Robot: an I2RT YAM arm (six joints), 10 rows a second.
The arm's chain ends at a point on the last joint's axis. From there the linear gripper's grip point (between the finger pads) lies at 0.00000 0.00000 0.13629 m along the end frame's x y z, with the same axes.
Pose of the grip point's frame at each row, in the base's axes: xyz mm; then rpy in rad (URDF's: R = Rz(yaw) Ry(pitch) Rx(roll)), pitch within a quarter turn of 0, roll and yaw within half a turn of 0:
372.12 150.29 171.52 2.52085 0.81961 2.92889
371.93 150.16 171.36 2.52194 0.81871 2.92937
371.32 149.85 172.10 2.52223 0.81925 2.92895
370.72 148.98 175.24 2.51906 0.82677 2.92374
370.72 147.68 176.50 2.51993 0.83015 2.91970
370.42 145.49 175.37 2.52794 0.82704 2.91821
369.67 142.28 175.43 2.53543 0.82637 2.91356
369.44 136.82 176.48 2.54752 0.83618 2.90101
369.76 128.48 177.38 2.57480 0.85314 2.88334
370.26 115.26 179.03 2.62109 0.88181 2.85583
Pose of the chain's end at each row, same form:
276.18 89.91 247.19 2.52085 0.81961 2.92889
276.05 89.85 247.16 2.52194 0.81871 2.92937
275.37 89.63 247.87 2.52223 0.81925 2.92895
274.01 89.00 250.23 2.51906 0.82677 2.92374
273.49 88.25 251.26 2.51993 0.83015 2.91970
273.07 87.12 250.81 2.52794 0.82704 2.91821
271.87 85.27 251.32 2.53543 0.82637 2.91356
269.87 82.70 252.18 2.54752 0.83618 2.90101
267.32 79.85 252.99 2.57480 0.85314 2.88334
263.59 75.96 254.20 2.62109 0.88181 2.85583

